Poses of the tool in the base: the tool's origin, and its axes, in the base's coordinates. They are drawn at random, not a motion.
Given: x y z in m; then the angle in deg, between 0 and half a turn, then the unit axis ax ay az.
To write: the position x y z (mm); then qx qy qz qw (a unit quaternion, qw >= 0). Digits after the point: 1 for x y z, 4 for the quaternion.
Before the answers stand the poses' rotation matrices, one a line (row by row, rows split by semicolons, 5 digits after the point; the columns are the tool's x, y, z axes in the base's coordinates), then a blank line. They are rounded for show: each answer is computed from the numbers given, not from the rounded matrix.
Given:
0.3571, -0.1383, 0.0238, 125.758, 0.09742, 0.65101, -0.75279
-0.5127, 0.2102, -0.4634, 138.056, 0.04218, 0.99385, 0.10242
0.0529, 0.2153, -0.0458, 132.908, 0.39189, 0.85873, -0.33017
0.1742, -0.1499, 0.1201, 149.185, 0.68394, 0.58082, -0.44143
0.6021, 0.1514, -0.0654, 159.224, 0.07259, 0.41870, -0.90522
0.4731, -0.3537, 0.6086, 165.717, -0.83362, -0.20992, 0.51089
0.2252, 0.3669, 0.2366, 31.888, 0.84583, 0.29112, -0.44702
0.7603, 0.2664, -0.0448, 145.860, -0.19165, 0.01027, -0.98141
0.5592, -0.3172, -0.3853, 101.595, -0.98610, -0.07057, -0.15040
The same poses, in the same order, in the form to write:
-0.56933 0.71137 0.41210; -0.51040 0.08711 -0.85551; -0.64448 -0.69740 0.31349
-0.74070 0.00464 0.67182; 0.14156 0.97861 0.14931; -0.65676 0.20569 -0.72551
-0.42269 0.80747 0.41149; 0.32381 0.55864 -0.76359; -0.84645 -0.18952 -0.49759
0.01070 0.96455 -0.26367; 0.51229 -0.23174 -0.82696; -0.85875 -0.12623 -0.49661
-0.92478 0.37991 0.02137; -0.26228 -0.59576 -0.75913; -0.27567 -0.70764 0.65059
0.39928 0.21854 -0.89040; 0.47062 -0.88232 -0.00551; -0.78682 -0.41684 -0.45514
0.95705 0.27330 0.09672; -0.19898 0.86187 -0.46646; -0.21085 0.42718 0.87924
-0.76054 0.54719 0.34952; -0.55438 -0.82748 0.08914; 0.33800 -0.12598 0.93268
0.96685 0.23091 0.10899; -0.06375 -0.19501 0.97873; 0.24725 -0.95323 -0.17383

357.1, -138.3, 23.8, 0.0867, 0.5794, -0.6700, 0.4559
-512.7, 210.2, -463.4, 0.0394, 0.9280, 0.0956, 0.3579
52.9, 215.3, -45.8, 0.3593, 0.7872, -0.3027, 0.3995
174.2, -149.9, 120.1, 0.6594, 0.5599, -0.4256, 0.2657
602.1, 151.4, -65.4, 0.0714, 0.4118, -0.8904, 0.1803
473.1, -353.7, 608.6, -0.8272, -0.2083, 0.5069, 0.1243
225.2, 366.9, 236.6, 0.2323, 0.0800, -0.1228, 0.9615
760.3, 266.4, -44.8, -0.1832, 0.0098, -0.9382, 0.2935
559.2, -317.2, -385.3, -0.7641, -0.0547, -0.1165, 0.6321

